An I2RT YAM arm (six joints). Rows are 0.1 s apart.
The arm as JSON. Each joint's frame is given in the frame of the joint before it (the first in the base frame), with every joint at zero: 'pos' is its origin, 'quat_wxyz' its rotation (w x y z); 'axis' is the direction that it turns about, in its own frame. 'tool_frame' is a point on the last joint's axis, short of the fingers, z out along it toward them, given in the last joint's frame.
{
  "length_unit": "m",
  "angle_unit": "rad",
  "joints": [
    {
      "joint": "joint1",
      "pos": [
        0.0,
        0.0,
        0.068
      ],
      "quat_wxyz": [
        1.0,
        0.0,
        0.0,
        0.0
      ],
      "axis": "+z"
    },
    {
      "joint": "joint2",
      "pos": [
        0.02,
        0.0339,
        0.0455
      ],
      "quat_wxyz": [
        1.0,
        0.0,
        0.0,
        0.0
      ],
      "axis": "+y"
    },
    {
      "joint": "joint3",
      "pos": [
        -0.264,
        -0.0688,
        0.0
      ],
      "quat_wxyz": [
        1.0,
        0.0,
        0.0,
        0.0
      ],
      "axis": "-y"
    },
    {
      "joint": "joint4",
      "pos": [
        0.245,
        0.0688,
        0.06
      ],
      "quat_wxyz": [
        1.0,
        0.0,
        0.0,
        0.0
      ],
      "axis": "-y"
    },
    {
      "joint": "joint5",
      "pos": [
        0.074,
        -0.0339,
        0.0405
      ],
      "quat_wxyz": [
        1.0,
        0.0,
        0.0,
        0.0
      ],
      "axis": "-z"
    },
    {
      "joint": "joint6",
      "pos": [
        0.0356,
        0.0,
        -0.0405
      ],
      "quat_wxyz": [
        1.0,
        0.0,
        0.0,
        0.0
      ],
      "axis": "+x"
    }
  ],
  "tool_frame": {
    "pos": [
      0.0,
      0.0,
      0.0
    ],
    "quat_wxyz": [
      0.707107,
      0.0,
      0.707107,
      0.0
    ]
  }
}
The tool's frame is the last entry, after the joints.
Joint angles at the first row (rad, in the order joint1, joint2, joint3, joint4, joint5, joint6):
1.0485 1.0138 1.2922 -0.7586 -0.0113 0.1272
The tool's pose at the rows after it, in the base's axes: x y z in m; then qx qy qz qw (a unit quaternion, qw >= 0):
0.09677 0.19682 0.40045 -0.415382 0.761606 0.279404 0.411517
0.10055 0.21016 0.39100 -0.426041 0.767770 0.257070 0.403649
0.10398 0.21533 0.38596 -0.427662 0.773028 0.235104 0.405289
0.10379 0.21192 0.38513 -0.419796 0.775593 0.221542 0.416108
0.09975 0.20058 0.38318 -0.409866 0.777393 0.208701 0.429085
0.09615 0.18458 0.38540 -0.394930 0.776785 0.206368 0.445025
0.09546 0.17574 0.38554 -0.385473 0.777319 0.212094 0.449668
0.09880 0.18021 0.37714 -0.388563 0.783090 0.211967 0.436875
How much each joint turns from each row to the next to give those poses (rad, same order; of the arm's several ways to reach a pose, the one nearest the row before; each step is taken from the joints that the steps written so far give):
0.0683 0.0728 -0.0004 0.0237 0.0294 -0.0194
0.0152 0.0477 0.0001 0.0038 0.0309 -0.0157
0.0016 0.0229 0.0000 -0.0015 0.0359 -0.0141
0.0003 -0.0133 -0.0126 0.0030 0.0385 -0.0019
0.0016 -0.0477 -0.0367 -0.0019 0.0420 0.0000
-0.0134 -0.0622 -0.0301 -0.0030 0.0202 0.0019
-0.0179 -0.0339 -0.0194 0.0023 -0.0107 0.0061
-0.0080 0.0148 -0.0203 0.0099 -0.0191 0.0050

